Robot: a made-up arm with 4 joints. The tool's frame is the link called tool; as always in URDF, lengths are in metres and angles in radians.
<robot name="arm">
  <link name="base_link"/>
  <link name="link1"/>
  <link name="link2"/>
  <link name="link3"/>
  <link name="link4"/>
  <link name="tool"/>
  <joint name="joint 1" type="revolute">
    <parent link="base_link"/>
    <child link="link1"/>
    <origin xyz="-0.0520 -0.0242 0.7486" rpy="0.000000 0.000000 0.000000"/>
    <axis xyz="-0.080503 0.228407 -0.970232"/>
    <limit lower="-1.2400" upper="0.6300"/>
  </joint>
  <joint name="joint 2" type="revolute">
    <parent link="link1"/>
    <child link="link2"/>
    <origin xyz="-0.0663 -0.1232 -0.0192" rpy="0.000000 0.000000 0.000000"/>
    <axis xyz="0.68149 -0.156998 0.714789"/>
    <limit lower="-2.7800" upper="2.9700"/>
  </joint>
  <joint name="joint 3" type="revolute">
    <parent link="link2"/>
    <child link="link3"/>
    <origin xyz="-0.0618 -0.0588 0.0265" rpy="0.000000 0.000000 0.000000"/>
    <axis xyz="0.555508 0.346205 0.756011"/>
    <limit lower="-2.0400" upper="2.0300"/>
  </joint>
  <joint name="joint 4" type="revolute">
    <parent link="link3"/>
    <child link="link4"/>
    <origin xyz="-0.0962 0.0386 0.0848" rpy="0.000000 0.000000 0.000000"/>
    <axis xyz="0 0 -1"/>
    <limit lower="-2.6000" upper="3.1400"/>
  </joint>
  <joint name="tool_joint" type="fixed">
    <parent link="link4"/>
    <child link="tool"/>
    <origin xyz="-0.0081 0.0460 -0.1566" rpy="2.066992 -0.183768 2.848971"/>
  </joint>
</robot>
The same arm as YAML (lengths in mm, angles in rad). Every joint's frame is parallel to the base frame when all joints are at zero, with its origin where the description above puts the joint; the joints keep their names.
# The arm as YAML. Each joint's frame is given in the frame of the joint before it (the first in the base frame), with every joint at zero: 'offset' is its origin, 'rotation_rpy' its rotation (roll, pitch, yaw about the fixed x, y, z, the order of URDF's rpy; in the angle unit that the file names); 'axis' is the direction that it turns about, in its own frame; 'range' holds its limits. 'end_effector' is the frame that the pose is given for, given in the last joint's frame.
length_unit: mm
angle_unit: rad
chain:
  - id: joint 1
    offset: [-52.0, -24.2, 748.6]
    rotation_rpy: [0.0, 0.0, 0.0]
    axis: [-0.080503, 0.228407, -0.970232]
    range: [-1.24, 0.63]
  - id: joint 2
    offset: [-66.3, -123.2, -19.2]
    rotation_rpy: [0.0, 0.0, 0.0]
    axis: [0.68149, -0.156998, 0.714789]
    range: [-2.78, 2.97]
  - id: joint 3
    offset: [-61.8, -58.8, 26.5]
    rotation_rpy: [0.0, 0.0, 0.0]
    axis: [0.555508, 0.346205, 0.756011]
    range: [-2.04, 2.03]
  - id: joint 4
    offset: [-96.2, 38.6, 84.8]
    rotation_rpy: [0.0, 0.0, 0.0]
    axis: [0.0, 0.0, -1.0]
    range: [-2.6, 3.14]
end_effector:
  offset: [-8.1, 46.0, -156.6]
  rotation_rpy: [2.067, -0.1838, 2.849]

